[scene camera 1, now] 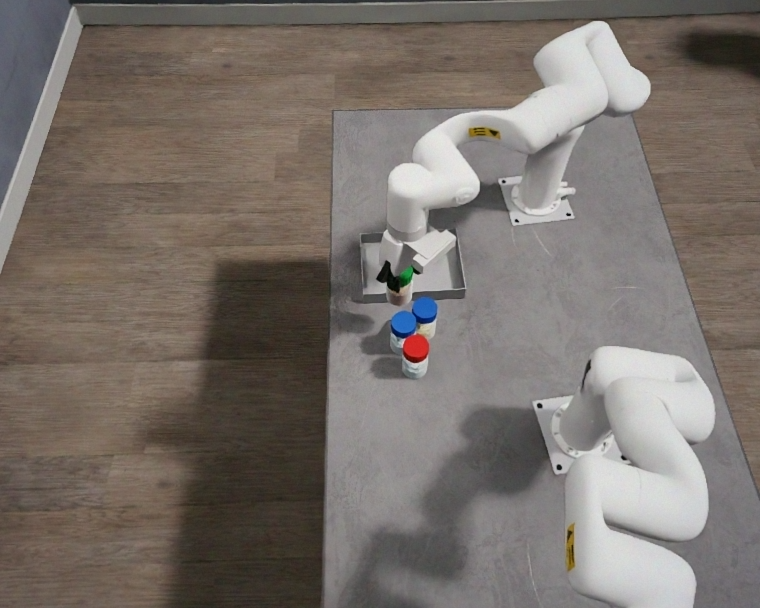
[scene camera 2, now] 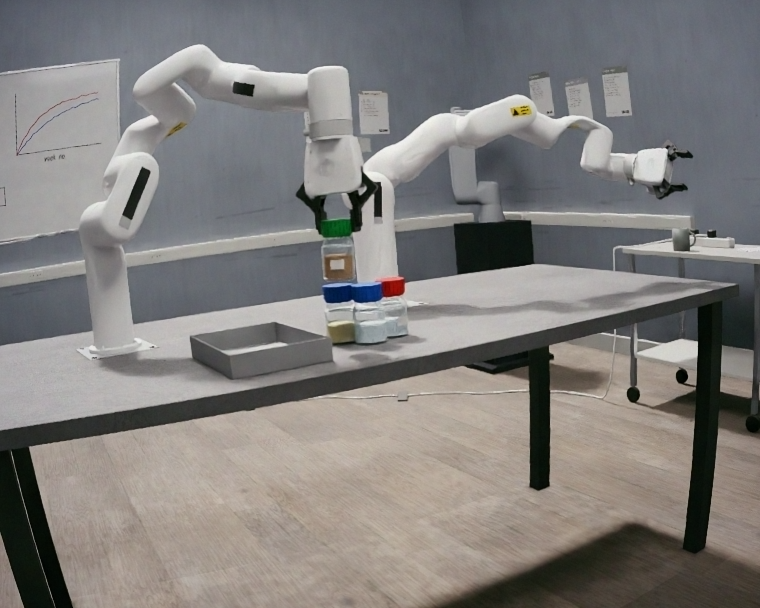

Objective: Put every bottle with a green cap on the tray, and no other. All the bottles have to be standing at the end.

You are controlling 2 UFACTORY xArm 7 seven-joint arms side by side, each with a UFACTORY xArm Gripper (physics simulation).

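Places are measured from the left arm's base along level axes (x ahead, y left, z up), in metres.
Where they show: left gripper, between the fingertips: (scene camera 2: pixel 688 170); right gripper, between the fingertips: (scene camera 1: pixel 403 279) (scene camera 2: pixel 339 233); left arm's base, origin of its link: (scene camera 1: pixel 580 431); right arm's base, origin of its link: (scene camera 1: pixel 535 198) (scene camera 2: pixel 115 348).
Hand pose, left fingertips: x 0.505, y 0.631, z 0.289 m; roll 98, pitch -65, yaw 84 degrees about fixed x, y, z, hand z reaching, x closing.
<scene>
Each offset is from my left fingertips to the centre of the thing. "pt": to the spot under its first point. Level surfaces: height alone.
My right gripper (scene camera 1: pixel 400 276) (scene camera 2: pixel 338 225) is shut on the green-capped bottle @(0.171 m back, 0.944 m right, 0.117 m down) (scene camera 1: pixel 399 292) (scene camera 2: pixel 337 256), which has brown contents. It holds the bottle upright in the air, above the level of the other caps. Two blue-capped bottles @(0.225 m back, 0.918 m right, 0.237 m down) (scene camera 1: pixel 424 318) @(0.174 m back, 0.890 m right, 0.237 m down) (scene camera 1: pixel 403 332) (scene camera 2: pixel 338 312) (scene camera 2: pixel 368 312) and a red-capped bottle @(0.189 m back, 0.828 m right, 0.237 m down) (scene camera 1: pixel 415 356) (scene camera 2: pixel 394 306) stand close together on the table. The grey tray @(0.230 m back, 1.093 m right, 0.269 m down) (scene camera 1: pixel 465 272) (scene camera 2: pixel 278 362) stands beside them, with no bottle seen in it; the right arm hides part of it in scene camera 1. My left gripper (scene camera 2: pixel 679 170) is open and empty, high at the right.
The grey table @(0.289 m down) (scene camera 1: pixel 507 355) (scene camera 2: pixel 481 323) carries both arm bases @(pt 0.526 m back, 1.209 m right, 0.289 m down) (scene camera 1: pixel 516 218) @(0.505 m back, 0.631 m right, 0.289 m down) (scene camera 1: pixel 545 437). The bottle group lies between the tray and the far end of the table in scene camera 2. A white cart (scene camera 2: pixel 722 253) with a grey mug (scene camera 2: pixel 681 239) stands behind the table at the right.
</scene>
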